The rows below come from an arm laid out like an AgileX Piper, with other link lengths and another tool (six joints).
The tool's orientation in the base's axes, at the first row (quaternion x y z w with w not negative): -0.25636, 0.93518, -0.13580, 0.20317
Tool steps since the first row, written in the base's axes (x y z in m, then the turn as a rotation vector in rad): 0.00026, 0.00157, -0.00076, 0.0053, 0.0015, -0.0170; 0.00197, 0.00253, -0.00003, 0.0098, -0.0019, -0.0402; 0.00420, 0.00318, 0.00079, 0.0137, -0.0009, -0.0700; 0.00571, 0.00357, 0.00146, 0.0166, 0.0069, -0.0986; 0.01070, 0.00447, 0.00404, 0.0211, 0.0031, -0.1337; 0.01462, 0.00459, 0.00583, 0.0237, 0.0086, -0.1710
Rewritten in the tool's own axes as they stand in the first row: -0.00081, 0.00147, 0.00055, 0.0003, 0.0051, 0.0171; -0.00289, 0.00128, 0.00053, 0.0058, 0.0087, 0.0401; -0.00525, 0.00058, 0.00072, 0.0114, 0.0185, 0.0679; -0.00685, 0.00002, 0.00075, 0.0139, 0.0340, 0.0933; -0.01205, -0.00227, 0.00058, 0.0233, 0.0415, 0.1268; -0.01575, -0.00447, 0.00075, 0.0298, 0.0583, 0.1599
